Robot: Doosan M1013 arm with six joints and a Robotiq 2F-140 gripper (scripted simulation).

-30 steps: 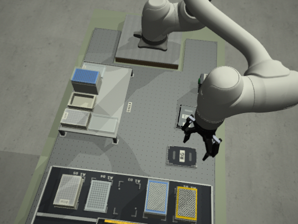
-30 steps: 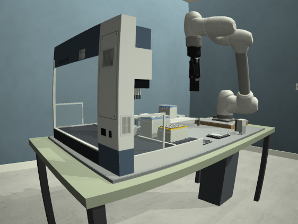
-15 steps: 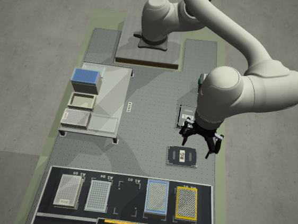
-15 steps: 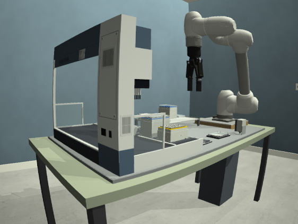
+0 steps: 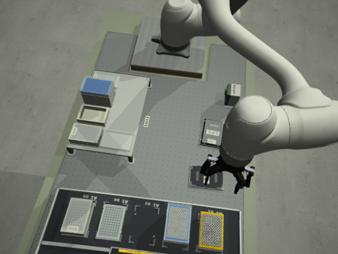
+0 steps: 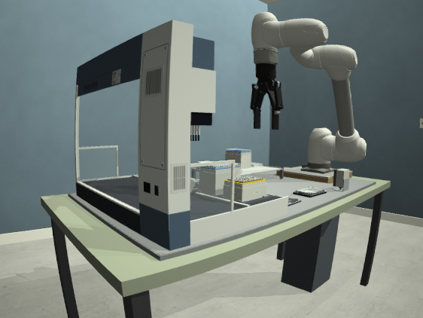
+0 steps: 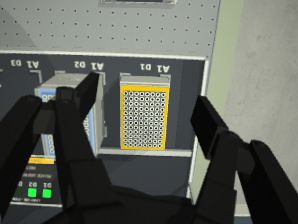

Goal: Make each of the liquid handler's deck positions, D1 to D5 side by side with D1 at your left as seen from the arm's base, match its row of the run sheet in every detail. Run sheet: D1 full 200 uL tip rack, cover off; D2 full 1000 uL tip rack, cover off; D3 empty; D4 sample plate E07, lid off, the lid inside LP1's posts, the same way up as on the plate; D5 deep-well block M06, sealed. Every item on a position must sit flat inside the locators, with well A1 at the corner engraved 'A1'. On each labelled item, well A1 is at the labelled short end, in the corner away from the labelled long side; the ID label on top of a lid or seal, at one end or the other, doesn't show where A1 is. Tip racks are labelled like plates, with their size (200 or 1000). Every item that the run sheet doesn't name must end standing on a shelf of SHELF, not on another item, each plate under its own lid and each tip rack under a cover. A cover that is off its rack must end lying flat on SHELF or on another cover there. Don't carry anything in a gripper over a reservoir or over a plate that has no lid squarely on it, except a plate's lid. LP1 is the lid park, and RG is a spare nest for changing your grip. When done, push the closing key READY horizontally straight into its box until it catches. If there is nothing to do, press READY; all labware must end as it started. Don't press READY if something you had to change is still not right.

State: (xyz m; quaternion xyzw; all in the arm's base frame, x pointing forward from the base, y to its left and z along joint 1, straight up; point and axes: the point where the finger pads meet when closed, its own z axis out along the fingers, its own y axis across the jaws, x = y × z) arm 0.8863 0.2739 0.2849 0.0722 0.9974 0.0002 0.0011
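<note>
Right now the yellow-rimmed tip rack is 21 cm below my hand, 11 cm ahead of it and 1 cm to the left of it. The rest, counted from my hand: blue-rimmed tip rack: 19 cm below, 13 cm to the right, 10 cm ahead; then clear sample plate: 37 cm to the right, 25 cm below, 12 cm ahead; then RG nest: 31 cm below, 14 cm behind, 2 cm to the right.
</note>
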